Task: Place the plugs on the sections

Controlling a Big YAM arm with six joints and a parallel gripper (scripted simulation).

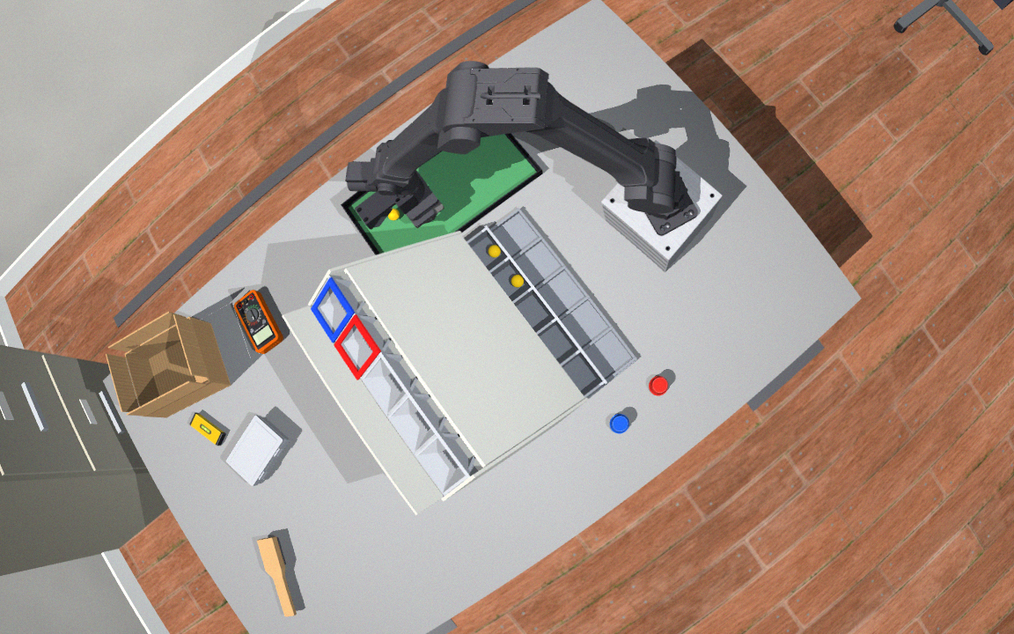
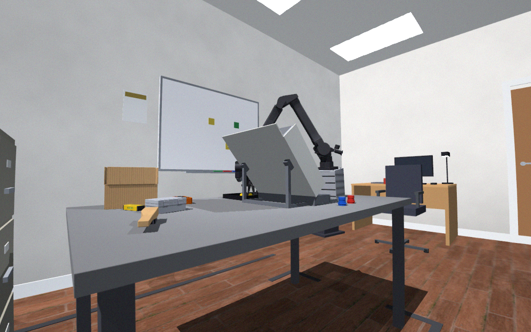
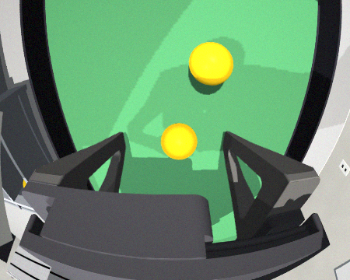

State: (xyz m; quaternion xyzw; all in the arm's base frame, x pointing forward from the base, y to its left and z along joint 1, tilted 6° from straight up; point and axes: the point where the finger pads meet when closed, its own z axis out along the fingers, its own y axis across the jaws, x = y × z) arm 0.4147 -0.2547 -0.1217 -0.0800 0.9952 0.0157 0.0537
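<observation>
The green tray lies 50 mm behind my hand, 20 mm to the right of it and 10 mm below it. The rest, counted from my hand: multimeter (430 mm ahead, 50 mm to the left); then sloped cover (20 mm ahead, 330 mm to the left, 190 mm above); then grey case (550 mm ahead, 300 mm to the left, 10 mm above).
</observation>
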